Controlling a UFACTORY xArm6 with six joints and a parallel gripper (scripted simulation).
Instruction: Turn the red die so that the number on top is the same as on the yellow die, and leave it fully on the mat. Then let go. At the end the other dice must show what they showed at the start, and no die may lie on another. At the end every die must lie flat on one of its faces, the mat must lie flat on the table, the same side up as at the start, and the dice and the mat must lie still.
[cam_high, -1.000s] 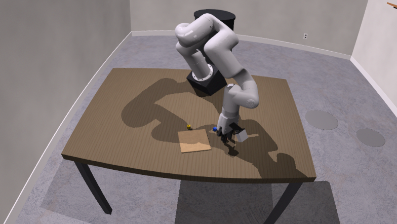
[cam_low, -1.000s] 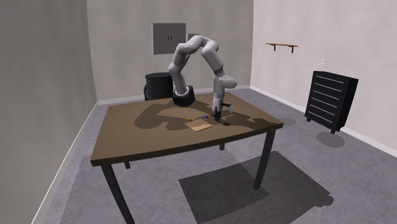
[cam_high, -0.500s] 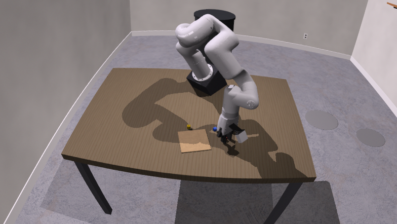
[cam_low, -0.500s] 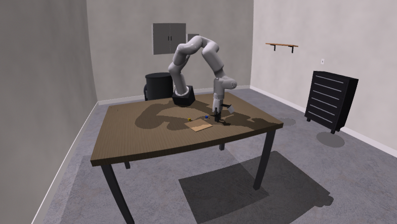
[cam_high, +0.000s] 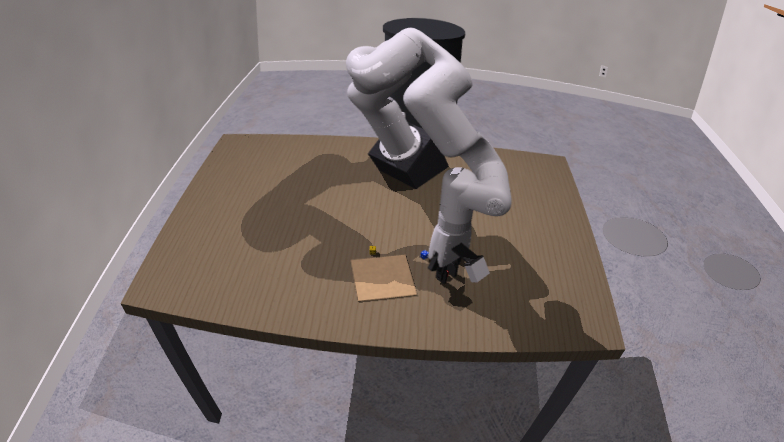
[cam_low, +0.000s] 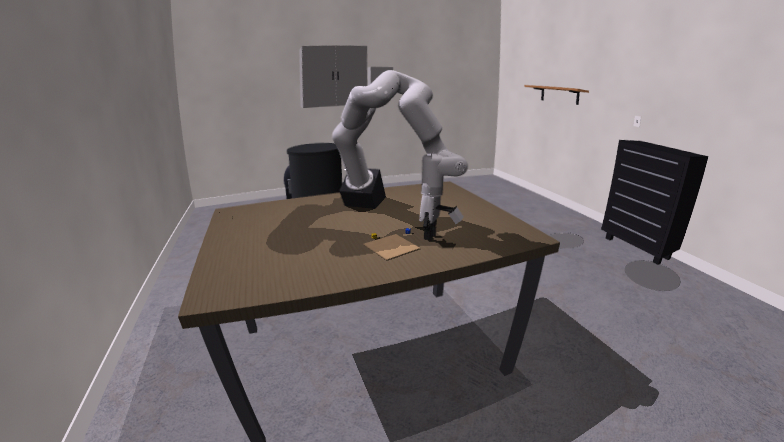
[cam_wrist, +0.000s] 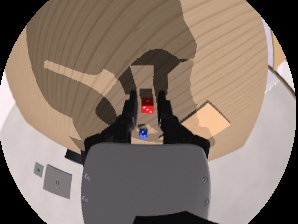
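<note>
My gripper is now 1 cm past the red die and 1 cm above it. From my hand the other things lie so: tan mat: 16 cm to the right, 2 cm below; yellow die: 18 cm to the right, 9 cm behind, 1 cm below; blue die: 7 cm behind, 5 cm to the right, 1 cm below.
</note>
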